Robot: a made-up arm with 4 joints.
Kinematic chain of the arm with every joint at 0, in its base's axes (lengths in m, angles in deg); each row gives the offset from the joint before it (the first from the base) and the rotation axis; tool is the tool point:
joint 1: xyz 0 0 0.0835 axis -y
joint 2: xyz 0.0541 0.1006 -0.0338 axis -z
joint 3: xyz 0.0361 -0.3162 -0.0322 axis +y
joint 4: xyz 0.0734 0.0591 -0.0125 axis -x
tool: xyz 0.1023 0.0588 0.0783
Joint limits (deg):
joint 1: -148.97..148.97
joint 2: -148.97..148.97
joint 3: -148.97..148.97
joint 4: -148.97..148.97
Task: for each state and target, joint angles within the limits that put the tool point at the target. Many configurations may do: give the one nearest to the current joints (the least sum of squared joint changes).
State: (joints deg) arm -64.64 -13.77 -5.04 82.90
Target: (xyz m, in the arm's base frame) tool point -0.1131 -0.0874 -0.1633
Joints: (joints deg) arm -88.11 6.58 2.99 73.13
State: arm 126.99 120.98 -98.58 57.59
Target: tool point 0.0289 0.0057 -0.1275
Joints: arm 118.76 110.22 -73.80 110.67
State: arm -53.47 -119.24 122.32 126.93
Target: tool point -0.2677 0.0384 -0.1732
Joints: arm -102.47 -102.38 105.69 130.10
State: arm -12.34 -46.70 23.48 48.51
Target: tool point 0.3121 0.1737 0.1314
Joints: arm 19.01 -53.32 0.53 39.07
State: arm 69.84 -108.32 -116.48 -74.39
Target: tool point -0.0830 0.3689 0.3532
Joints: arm 85.30 -146.02 -95.59 -93.32
